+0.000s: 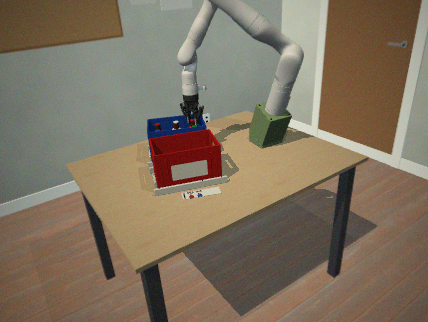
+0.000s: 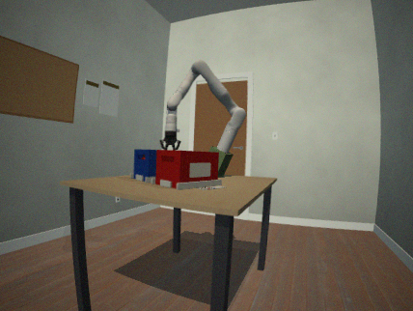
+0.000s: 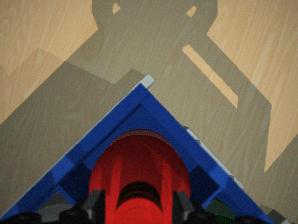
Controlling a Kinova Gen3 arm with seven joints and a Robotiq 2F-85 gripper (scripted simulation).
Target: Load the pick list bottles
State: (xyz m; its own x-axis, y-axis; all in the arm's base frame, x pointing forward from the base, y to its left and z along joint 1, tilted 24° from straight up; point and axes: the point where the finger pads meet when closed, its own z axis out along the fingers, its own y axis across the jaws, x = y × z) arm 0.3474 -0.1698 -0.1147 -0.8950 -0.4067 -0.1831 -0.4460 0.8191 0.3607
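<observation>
Right now my hand is 8 cm short of the white-label bottle, 7 cm above it and 3 cm to the left of it. From my hand the other things lie so: blue crate 10 cm ahead, 7 cm below, 1 cm to the left; green-label bottle 8 cm to the left, 7 cm below, 3 cm ahead; blue-label bottle 20 cm ahead, 7 cm below, 3 cm to the left.
</observation>
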